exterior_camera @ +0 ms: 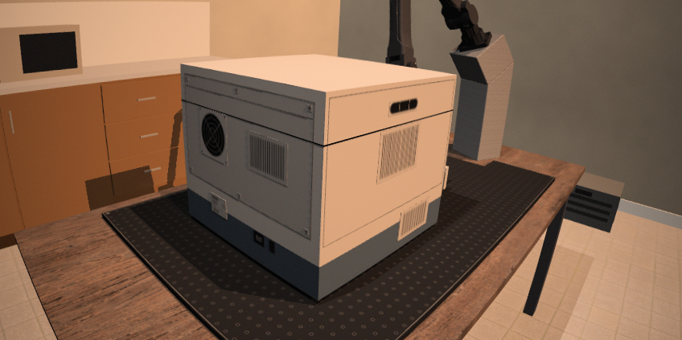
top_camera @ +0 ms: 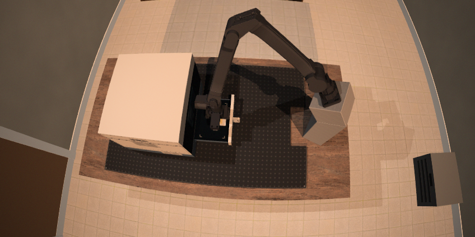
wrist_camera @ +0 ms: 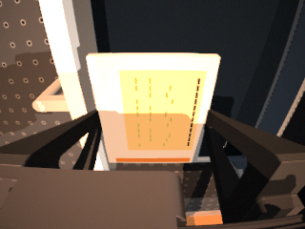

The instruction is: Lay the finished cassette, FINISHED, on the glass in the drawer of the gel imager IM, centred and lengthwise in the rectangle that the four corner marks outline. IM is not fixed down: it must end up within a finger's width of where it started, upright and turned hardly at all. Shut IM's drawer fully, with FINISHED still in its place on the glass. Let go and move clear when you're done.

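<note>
The finished cassette is 1 cm to the right of my hand and 1 cm below it.
</note>
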